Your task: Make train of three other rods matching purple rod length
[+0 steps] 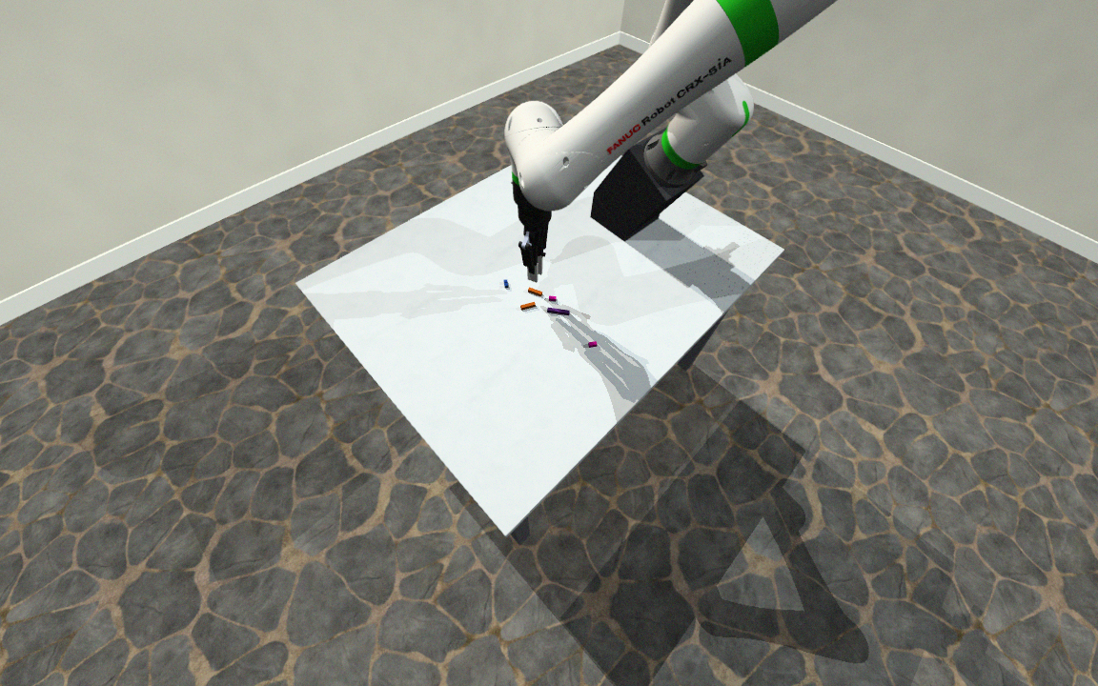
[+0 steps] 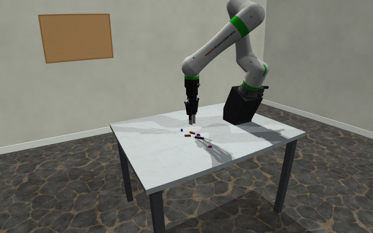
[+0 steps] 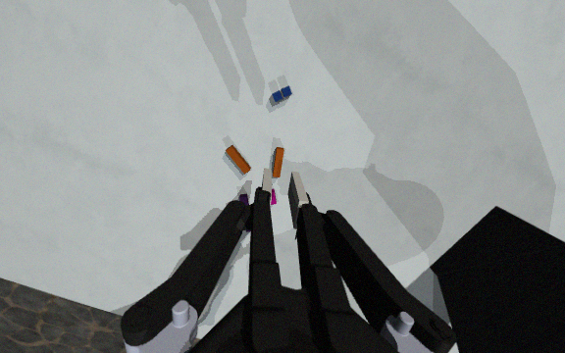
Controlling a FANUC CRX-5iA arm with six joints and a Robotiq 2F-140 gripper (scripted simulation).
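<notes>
Right now my hand is 10 mm past the purple rod, 90 mm to the right of it and 100 mm above it.
</notes>
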